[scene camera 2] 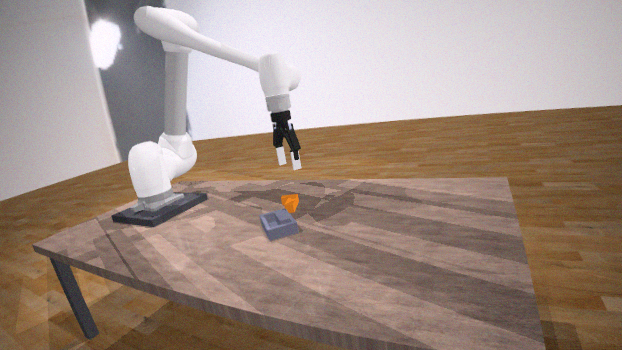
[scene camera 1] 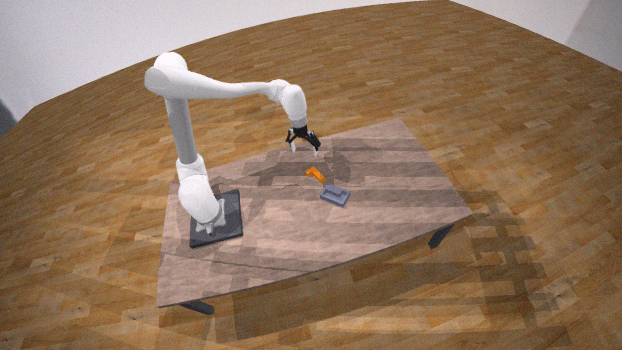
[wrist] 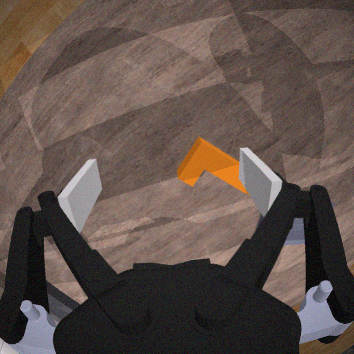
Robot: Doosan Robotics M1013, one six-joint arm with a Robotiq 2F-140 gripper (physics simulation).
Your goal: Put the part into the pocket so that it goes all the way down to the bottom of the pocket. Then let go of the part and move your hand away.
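Places are measured from the arm's base along level axes (x ahead, y left, z up), in millimetres.
Pixels of known places: gripper, between the fingertips: (scene camera 2: 289, 166) (scene camera 1: 304, 152) (wrist: 168, 168); arm's base, origin of its link: (scene camera 2: 157, 203) (scene camera 1: 211, 215).
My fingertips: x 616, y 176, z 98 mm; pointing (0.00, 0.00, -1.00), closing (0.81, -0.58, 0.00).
Note:
Ahead of a thing's pixels: the offset from my fingertips to its top centre. Level surfaces: height alone.
The orange L-shaped part @[23 mm ahead, 93 mm right, 99 mm down] (scene camera 1: 317, 174) (scene camera 2: 290, 202) (wrist: 222, 167) lies on the table beside the blue-grey pocket block. In the wrist view its long arm runs behind the right-hand finger pad, which hides its end. The pocket block @[87 mm ahead, 263 mm right, 93 mm down] (scene camera 1: 333, 201) (scene camera 2: 281, 230) (wrist: 295, 235) stands on the table with its recess facing up; in the wrist view most of it is hidden behind the right-hand finger. My gripper (scene camera 1: 304, 151) (scene camera 2: 289, 165) (wrist: 168, 168) is open and empty, pointing down, above the table and apart from the part. In the wrist view the part is right of the middle between the pads.
The table @[129 mm down] (scene camera 1: 280, 240) (scene camera 2: 400, 280) (wrist: 125, 150) carries the arm's dark base plate (scene camera 1: 232, 215) (scene camera 2: 185, 202) at its left side in both scene views. The pocket block stands close to the part. In the wrist view, wooden floor shows past the table edge at the upper left.

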